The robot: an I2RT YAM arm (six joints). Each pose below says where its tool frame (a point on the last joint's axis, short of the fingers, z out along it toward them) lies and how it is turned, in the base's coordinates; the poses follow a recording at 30 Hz.
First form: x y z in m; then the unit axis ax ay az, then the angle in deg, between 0 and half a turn.
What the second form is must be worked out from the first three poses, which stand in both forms.
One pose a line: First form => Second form
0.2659 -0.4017 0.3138 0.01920 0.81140 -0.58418 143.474 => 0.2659 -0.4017 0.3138 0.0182 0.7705 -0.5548 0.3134
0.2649 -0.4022 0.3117 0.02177 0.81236 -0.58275 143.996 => 0.2649 -0.4022 0.3117 0.0207 0.7726 -0.5542 0.3091
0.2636 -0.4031 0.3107 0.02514 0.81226 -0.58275 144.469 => 0.2636 -0.4031 0.3107 0.0239 0.7735 -0.5550 0.3051
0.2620 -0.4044 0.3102 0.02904 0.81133 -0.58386 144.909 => 0.2620 -0.4044 0.3102 0.0277 0.7736 -0.5567 0.3015
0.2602 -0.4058 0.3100 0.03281 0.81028 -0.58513 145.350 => 0.2602 -0.4058 0.3100 0.0313 0.7735 -0.5586 0.2978
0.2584 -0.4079 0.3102 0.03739 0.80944 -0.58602 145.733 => 0.2584 -0.4079 0.3102 0.0357 0.7735 -0.5600 0.2946
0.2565 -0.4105 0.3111 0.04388 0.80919 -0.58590 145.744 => 0.2565 -0.4105 0.3111 0.0419 0.7733 -0.5599 0.2945
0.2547 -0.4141 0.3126 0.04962 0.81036 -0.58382 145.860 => 0.2547 -0.4141 0.3126 0.0474 0.7747 -0.5581 0.2935
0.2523 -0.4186 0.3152 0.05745 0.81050 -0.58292 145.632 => 0.2523 -0.4186 0.3152 0.0549 0.7743 -0.5569 0.2954
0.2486 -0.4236 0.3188 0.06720 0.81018 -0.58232 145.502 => 0.2486 -0.4236 0.3188 0.0642 0.7737 -0.5561 0.2965
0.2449 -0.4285 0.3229 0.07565 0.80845 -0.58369 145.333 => 0.2449 -0.4285 0.3229 0.0722 0.7717 -0.5572 0.2979
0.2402 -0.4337 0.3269 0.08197 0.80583 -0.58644 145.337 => 0.2402 -0.4337 0.3269 0.0782 0.7692 -0.5598 0.2979
